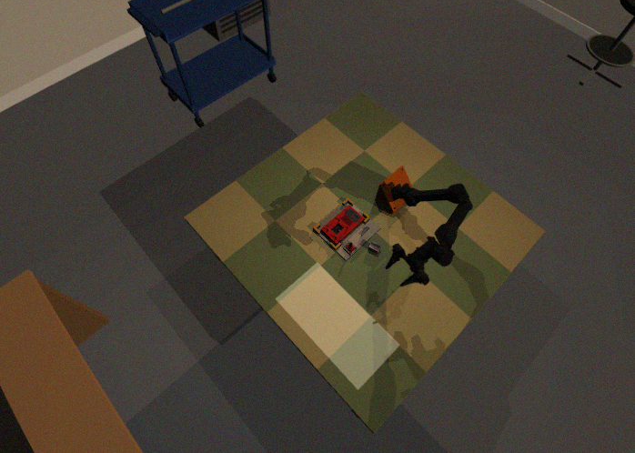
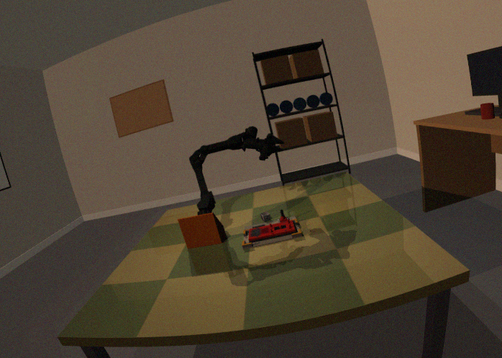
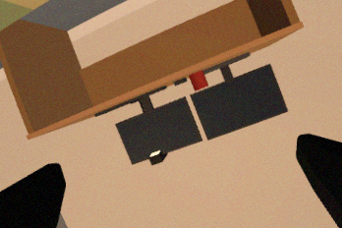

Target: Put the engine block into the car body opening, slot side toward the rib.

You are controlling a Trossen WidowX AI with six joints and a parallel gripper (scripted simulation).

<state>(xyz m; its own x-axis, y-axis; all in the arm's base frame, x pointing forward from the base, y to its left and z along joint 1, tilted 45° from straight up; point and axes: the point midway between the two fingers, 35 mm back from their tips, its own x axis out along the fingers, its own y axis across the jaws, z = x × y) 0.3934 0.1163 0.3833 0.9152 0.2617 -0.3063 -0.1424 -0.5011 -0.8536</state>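
Now: gripper tip 30 cm above the grey engine block, 21 cm to the left of it and 15 cm past it. The rest, counted from my gripper tip: pale base plate (38 cm to the right, 30 cm below, 9 cm behind).
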